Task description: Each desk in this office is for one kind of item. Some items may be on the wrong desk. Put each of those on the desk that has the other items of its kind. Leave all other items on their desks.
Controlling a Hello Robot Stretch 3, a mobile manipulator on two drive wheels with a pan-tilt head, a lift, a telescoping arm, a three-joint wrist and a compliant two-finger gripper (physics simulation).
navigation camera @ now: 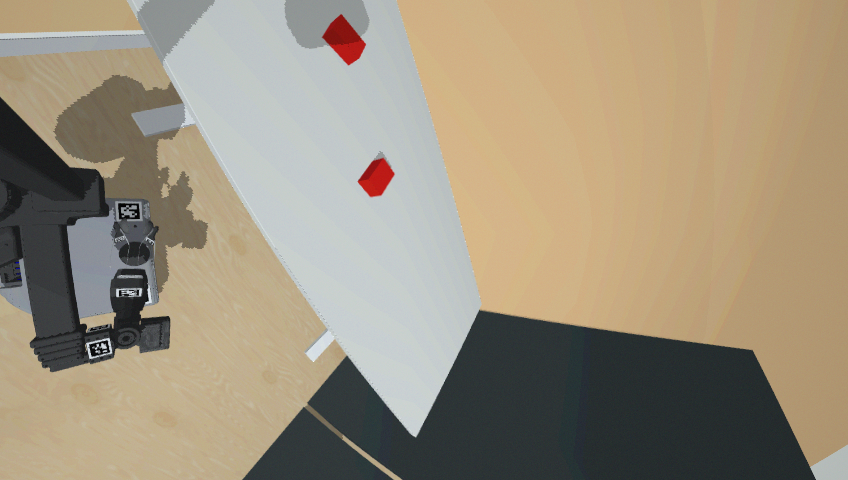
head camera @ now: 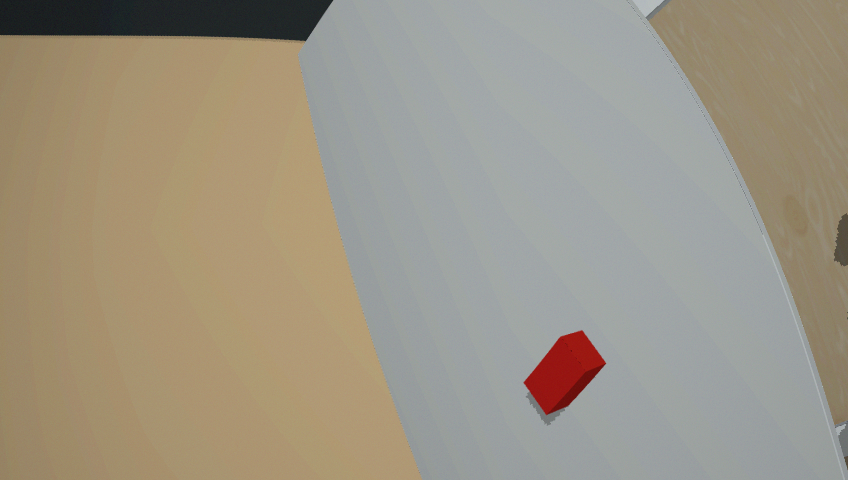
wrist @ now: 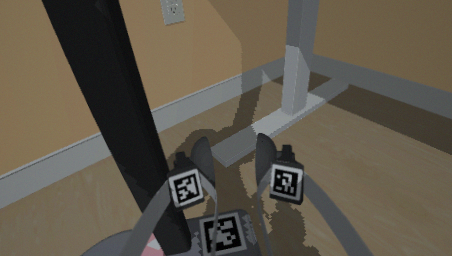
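Seen in the pictures: gripper, fingertip midpoint: [navigation camera: 137, 219] [wrist: 233, 153]; robot's base, origin of the base link: [navigation camera: 134, 251].
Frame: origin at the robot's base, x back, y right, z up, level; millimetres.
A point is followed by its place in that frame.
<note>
A white desk [head camera: 476, 178] @[x -692, y 57, z 720 mm] [navigation camera: 309, 196] @[x -306, y -127, z 720 mm] stands against the tan wall. A red block [head camera: 559, 377] @[x -491, y -190, z 765 mm] [navigation camera: 376, 178] @[x -478, y -183, z 765 mm], box-shaped, stands on it, right of centre low in the head view. A second red block [navigation camera: 345, 40] @[x -380, y -522, z 765 mm] is near the top of the navigation view, beside a round shadow on the same desk. Both are plain red; what they are is not clear. My gripper [navigation camera: 134, 236] @[x -17, y -95, z 346 mm] [wrist: 233, 153] @[x -17, y -95, z 346 mm] is open and empty. It is folded in over my base, off the desk's front edge and away from both blocks. No other desk's items show.
Dark panels [head camera: 148, 20] @[x -1335, y 513, z 1154 mm] [navigation camera: 624, 392] @[x -1113, y 633, z 1422 mm] stand past the desk's end. Wood floor [navigation camera: 226, 333] @[x -257, y 386, z 0 mm] lies between my base and the desk. In the wrist view a black post [wrist: 107, 100] is at the left, and a white desk leg [wrist: 296, 80] @[x -316, y -572, z 159 mm] stands near the wall.
</note>
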